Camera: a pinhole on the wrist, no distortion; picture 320 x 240 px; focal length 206.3 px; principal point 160.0 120.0 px. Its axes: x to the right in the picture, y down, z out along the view. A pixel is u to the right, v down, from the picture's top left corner.
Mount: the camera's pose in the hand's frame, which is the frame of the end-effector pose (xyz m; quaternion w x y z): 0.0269 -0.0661 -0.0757 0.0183 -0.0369 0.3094 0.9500
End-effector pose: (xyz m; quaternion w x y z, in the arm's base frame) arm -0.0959 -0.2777 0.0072 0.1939 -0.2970 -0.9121 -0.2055
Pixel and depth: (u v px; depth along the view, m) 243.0 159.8 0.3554
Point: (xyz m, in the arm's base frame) 0.0095 -0.1591 -0.2374
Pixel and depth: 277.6 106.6 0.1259
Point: -0.0512 -0.2826 -0.0260
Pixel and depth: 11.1 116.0 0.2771
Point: -0.2289 -0.0285 -0.0021
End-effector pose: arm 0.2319 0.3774 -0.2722 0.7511 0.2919 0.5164 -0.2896
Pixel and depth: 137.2 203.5 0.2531
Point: 0.3577 0.2322 -0.2479
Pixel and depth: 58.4 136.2 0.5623
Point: 0.7368 0.1773 -0.3671
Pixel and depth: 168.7 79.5 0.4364
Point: 0.5562 0.3860 -0.1580
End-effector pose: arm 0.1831 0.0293 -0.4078 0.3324 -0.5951 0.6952 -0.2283
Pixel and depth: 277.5 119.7 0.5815
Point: 0.2852 0.4409 -0.7906
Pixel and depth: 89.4 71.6 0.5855
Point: 0.1507 -0.0680 -0.9461
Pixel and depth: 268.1 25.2 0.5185
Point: 0.0398 0.3802 -0.7901
